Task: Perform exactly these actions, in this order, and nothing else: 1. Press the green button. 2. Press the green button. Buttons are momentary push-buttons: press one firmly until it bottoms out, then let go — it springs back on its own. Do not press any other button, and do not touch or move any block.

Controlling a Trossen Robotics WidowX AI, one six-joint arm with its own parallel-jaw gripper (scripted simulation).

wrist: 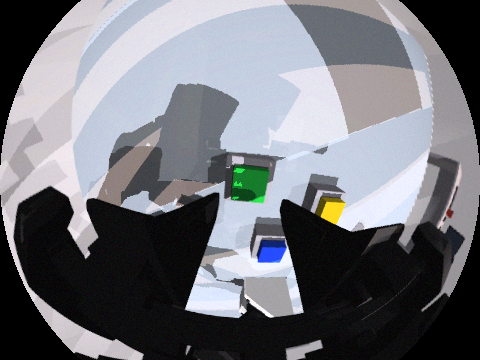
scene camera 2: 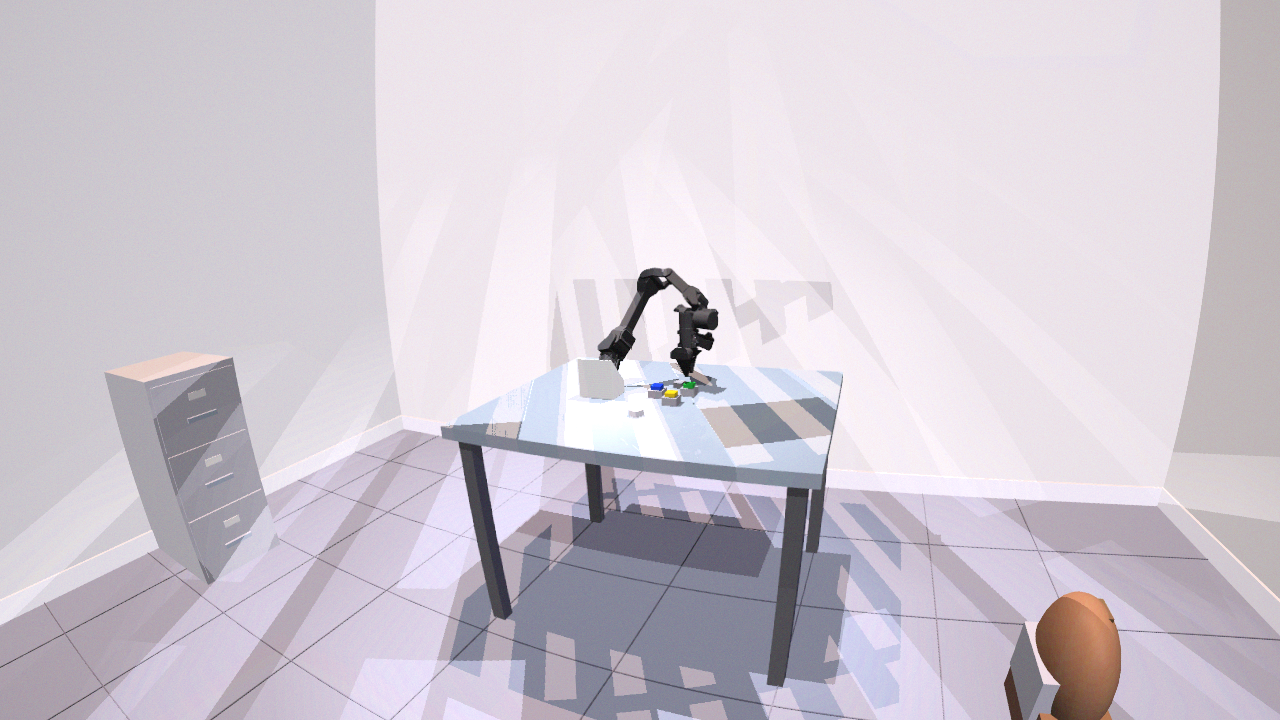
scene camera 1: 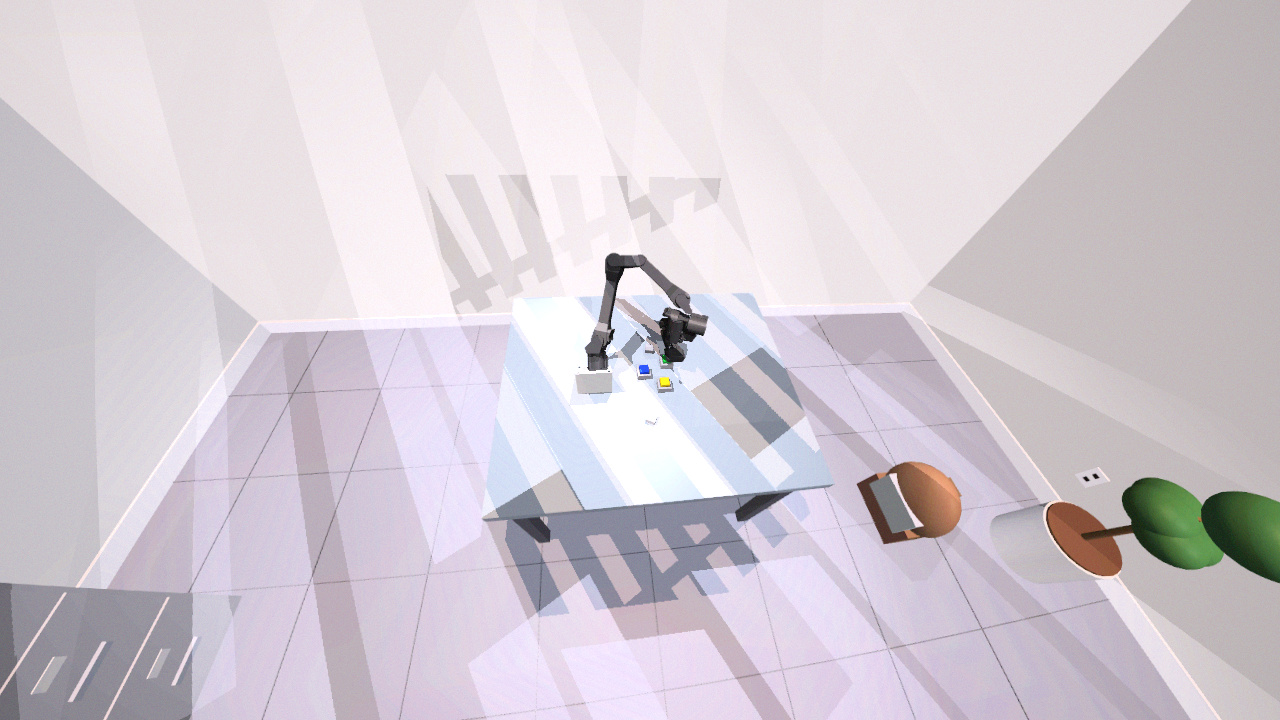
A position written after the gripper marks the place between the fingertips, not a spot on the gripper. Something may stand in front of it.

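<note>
You'd see the gripper (scene camera 2: 688, 374) here, and it's the same gripper (wrist: 250, 202) in the wrist view, and the gripper (scene camera 1: 667, 353) again in scene camera 1. There's a green button (wrist: 250, 184) in view as well.
</note>
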